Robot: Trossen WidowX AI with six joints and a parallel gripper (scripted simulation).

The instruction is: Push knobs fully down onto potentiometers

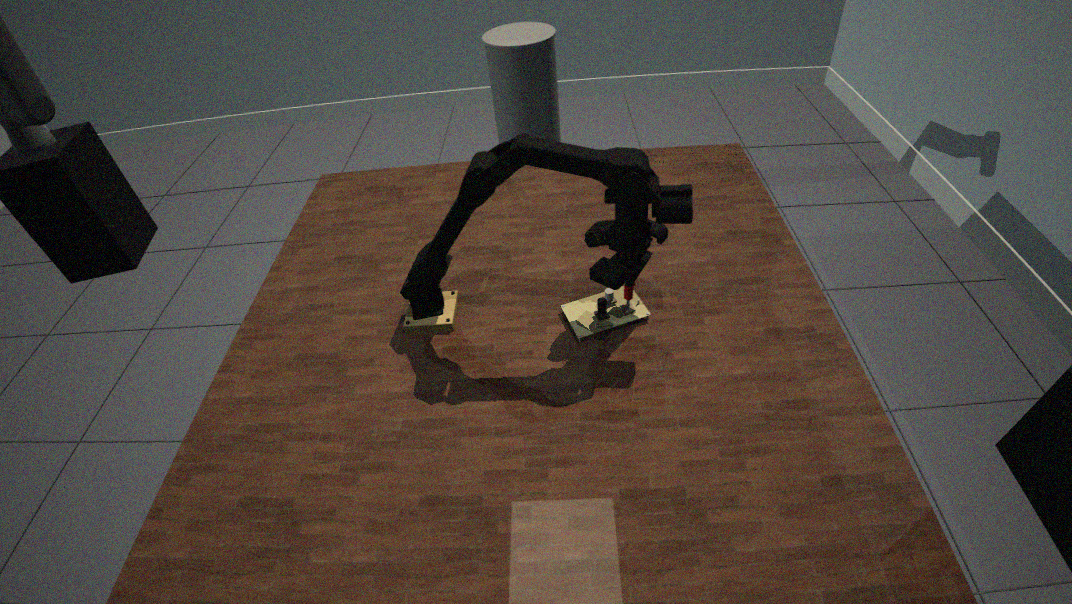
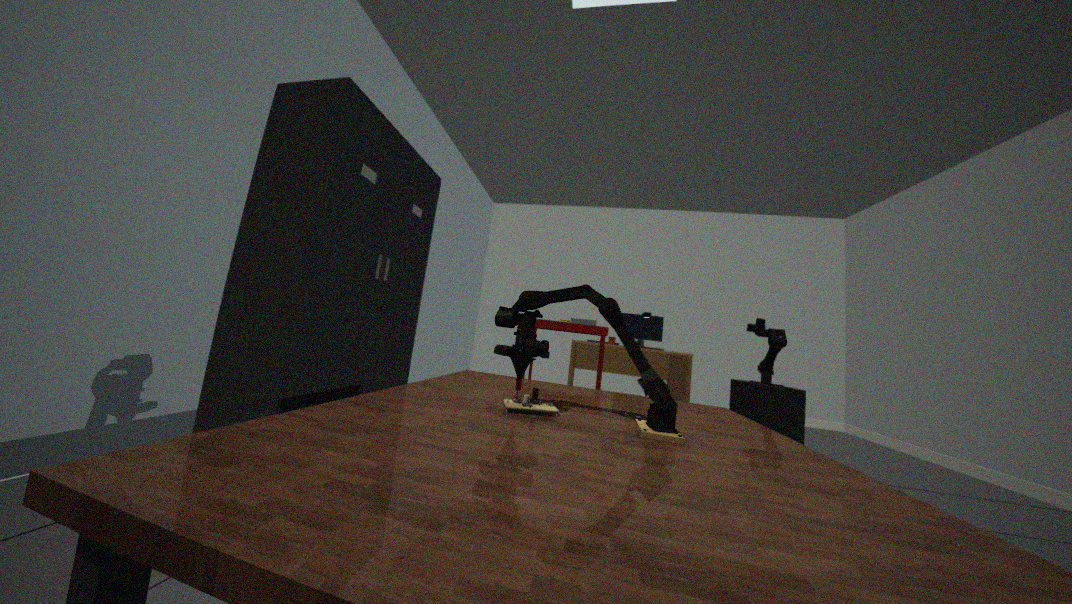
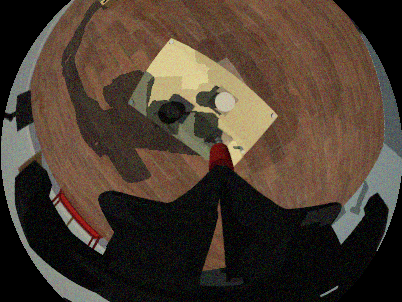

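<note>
Now: gripper tip 1 cm above the red knob. Also, from my gripper tip: dark knob: 6 cm behind, 4 cm below.
</note>
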